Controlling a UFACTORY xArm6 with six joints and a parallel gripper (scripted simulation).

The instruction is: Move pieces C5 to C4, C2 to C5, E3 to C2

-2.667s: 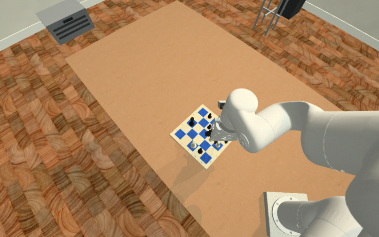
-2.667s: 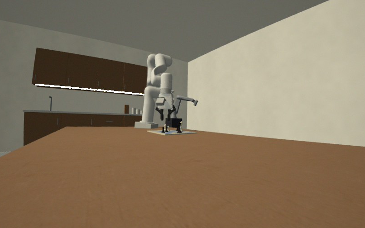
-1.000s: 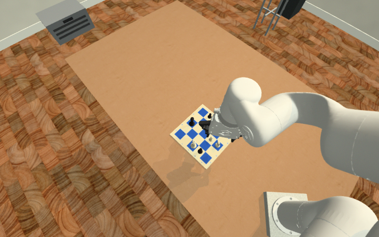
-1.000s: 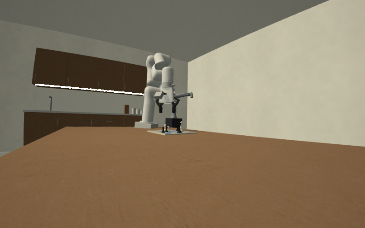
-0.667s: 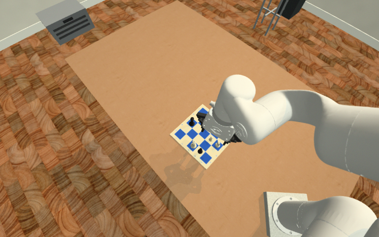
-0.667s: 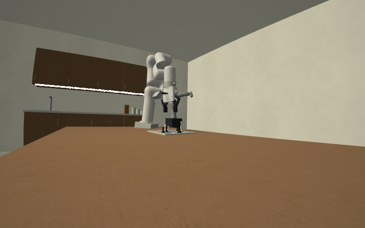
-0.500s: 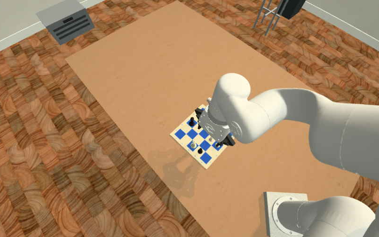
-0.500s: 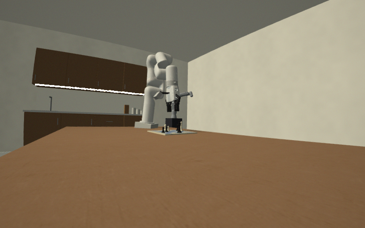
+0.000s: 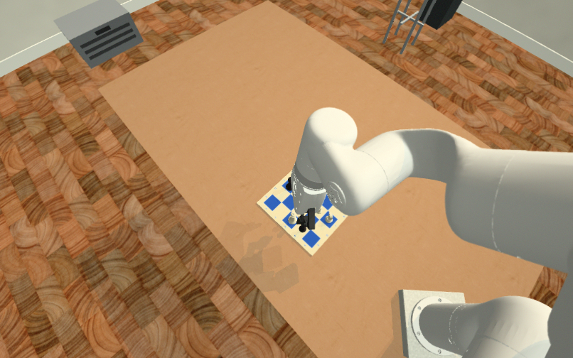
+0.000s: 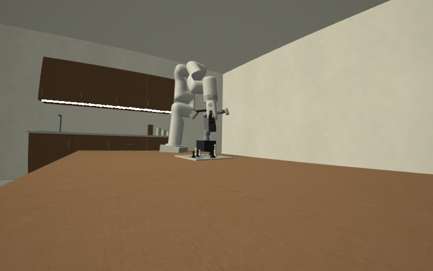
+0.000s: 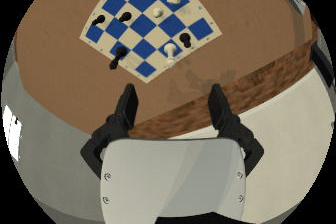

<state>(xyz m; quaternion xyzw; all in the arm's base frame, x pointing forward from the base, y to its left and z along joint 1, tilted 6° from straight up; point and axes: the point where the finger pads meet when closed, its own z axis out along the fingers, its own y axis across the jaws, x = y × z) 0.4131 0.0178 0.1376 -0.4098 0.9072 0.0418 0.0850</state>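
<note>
Now: the white chess piece 1 cm ahead of my hand, 1 cm to the left of it and 11 cm below it. Also, from my hand: white pawn: 3 cm behind, 6 cm to the right, 13 cm below; then blue-and-cream chessboard: 1 cm ahead, 6 cm to the right, 14 cm below; then black pawn: 3 cm behind, 1 cm to the left, 12 cm below.
</note>
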